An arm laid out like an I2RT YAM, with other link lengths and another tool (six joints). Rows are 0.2 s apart.
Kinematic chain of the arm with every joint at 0, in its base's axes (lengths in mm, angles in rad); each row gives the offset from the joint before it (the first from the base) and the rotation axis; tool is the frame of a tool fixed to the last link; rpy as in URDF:
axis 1: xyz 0 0 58.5 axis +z
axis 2: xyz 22 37.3 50.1 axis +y
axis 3: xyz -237.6 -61.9 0 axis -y
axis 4: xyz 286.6 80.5 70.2 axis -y
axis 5: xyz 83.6 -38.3 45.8 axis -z
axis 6: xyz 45.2 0 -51.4 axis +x
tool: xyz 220 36 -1 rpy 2.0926 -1.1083 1.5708
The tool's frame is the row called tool.
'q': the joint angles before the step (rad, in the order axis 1, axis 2, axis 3, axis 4, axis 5, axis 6). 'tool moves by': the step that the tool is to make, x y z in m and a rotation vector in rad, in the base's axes. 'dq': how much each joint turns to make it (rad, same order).
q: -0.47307, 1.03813, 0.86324, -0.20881, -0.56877, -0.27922
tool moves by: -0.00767, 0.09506, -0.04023, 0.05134, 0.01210, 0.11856
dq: 0.22625, -0.07926, -0.19047, 0.12845, 0.08418, 0.09272
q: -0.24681, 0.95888, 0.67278, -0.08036, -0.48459, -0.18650
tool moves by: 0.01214, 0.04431, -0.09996, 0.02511, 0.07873, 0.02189
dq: 0.15149, 0.21433, -0.15359, 0.31330, 0.11526, 0.06605
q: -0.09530, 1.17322, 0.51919, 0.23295, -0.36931, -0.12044
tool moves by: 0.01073, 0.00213, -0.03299, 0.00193, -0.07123, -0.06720
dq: 0.06306, 0.15918, -0.11214, 0.35972, 0.11872, 0.05660
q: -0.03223, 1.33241, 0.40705, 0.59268, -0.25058, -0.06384
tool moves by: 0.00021, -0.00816, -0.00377, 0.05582, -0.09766, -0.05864
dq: 0.00691, 0.14267, -0.08608, 0.34200, 0.04709, 0.07617
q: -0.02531, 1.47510, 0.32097, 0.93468, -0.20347, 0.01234
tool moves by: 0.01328, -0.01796, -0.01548, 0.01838, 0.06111, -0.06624
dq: -0.00843, 0.04590, 0.05723, -0.06755, 0.05198, 0.03070
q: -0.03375, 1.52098, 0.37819, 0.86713, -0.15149, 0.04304
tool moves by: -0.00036, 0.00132, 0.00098, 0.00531, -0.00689, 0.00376
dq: 0.00000, 0.00616, -0.00349, 0.01702, -0.00511, 0.00438
